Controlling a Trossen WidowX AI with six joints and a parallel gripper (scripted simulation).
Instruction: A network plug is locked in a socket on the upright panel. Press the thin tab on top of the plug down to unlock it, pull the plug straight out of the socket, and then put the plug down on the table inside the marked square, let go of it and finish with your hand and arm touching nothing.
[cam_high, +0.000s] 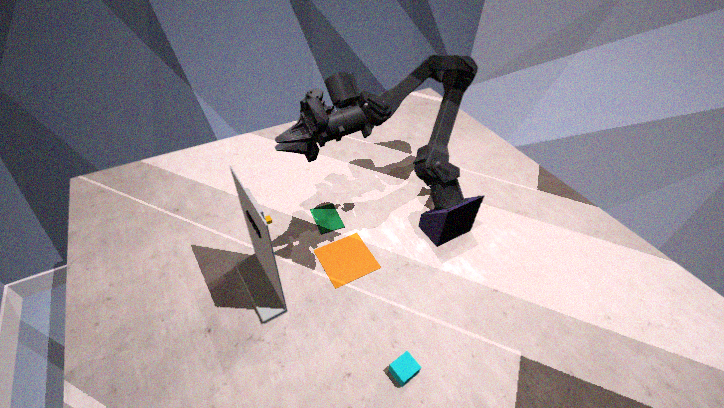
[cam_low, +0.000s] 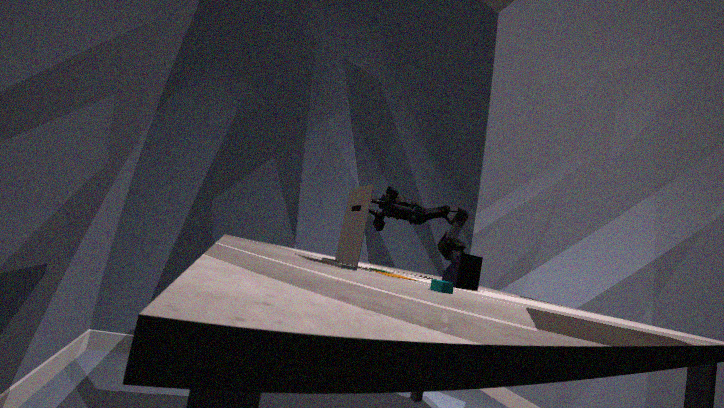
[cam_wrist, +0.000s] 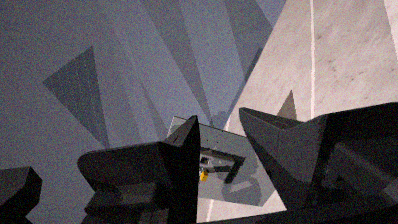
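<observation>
My gripper tip is now 15 cm to the right of the network plug, 8 cm short of it and 5 cm above it. Also, from my gripper tip: grey panel 16 cm to the left, 12 cm below, 10 cm ahead; orange square 24 cm below, 17 cm to the left, 9 cm behind.
</observation>
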